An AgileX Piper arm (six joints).
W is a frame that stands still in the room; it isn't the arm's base.
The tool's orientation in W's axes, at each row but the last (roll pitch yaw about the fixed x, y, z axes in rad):
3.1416 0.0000 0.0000
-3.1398 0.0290 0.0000
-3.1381 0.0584 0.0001
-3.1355 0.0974 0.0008
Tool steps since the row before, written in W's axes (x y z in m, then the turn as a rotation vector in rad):
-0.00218 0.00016 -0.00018 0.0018 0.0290 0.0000
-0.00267 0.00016 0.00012 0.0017 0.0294 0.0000
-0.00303 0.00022 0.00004 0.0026 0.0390 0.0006
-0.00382 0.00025 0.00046 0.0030 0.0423 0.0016
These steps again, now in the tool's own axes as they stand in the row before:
-0.00218 -0.00016 0.00018 0.0018 -0.0290 0.0000
-0.00267 -0.00016 -0.00004 0.0017 -0.0294 0.0000
-0.00303 -0.00022 0.00014 0.0026 -0.0390 -0.0006
-0.00385 -0.00025 -0.00008 0.0029 -0.0423 -0.0016

